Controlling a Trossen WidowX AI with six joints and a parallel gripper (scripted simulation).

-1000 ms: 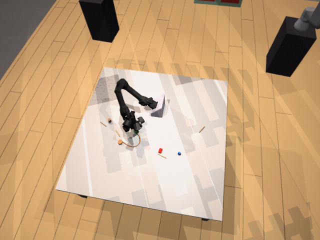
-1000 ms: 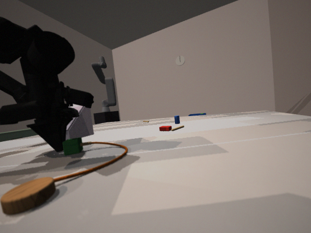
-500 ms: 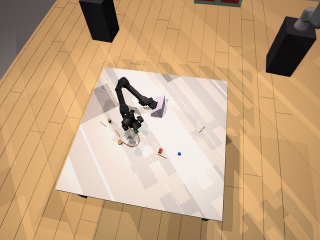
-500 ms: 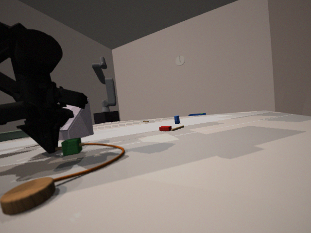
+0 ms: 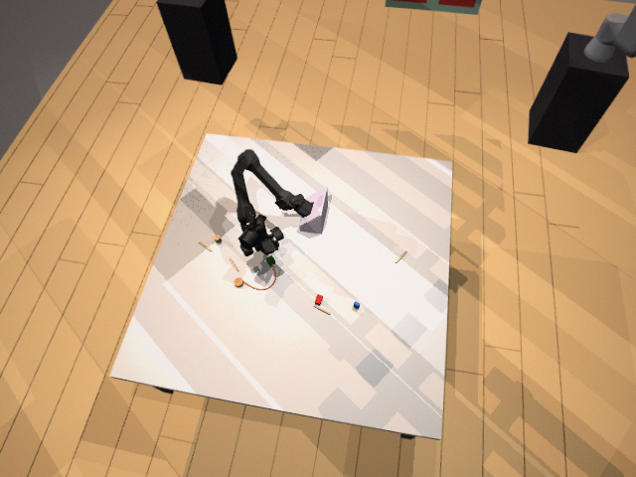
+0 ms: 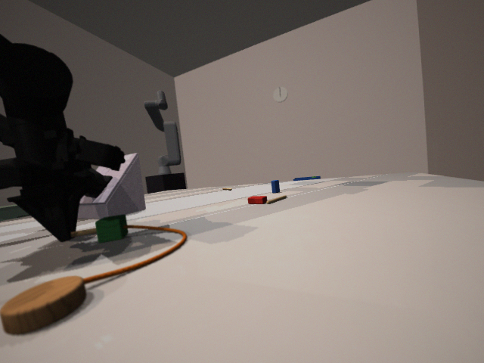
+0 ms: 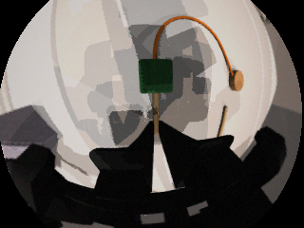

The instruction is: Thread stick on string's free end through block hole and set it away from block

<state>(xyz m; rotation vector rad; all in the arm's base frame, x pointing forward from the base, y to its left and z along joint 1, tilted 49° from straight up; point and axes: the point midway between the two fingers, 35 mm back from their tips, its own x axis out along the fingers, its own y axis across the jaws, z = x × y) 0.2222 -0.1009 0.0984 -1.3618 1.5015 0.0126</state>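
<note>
The green block lies 40 mm to the left of my gripper tip, 40 mm ahead of it and 10 mm above it. Also, from my gripper tip: small wooden cylinder 230 mm to the right, 10 mm above; then round wooden button 170 mm ahead, 60 mm to the right; then red block 290 mm to the left, 150 mm ahead.
</note>
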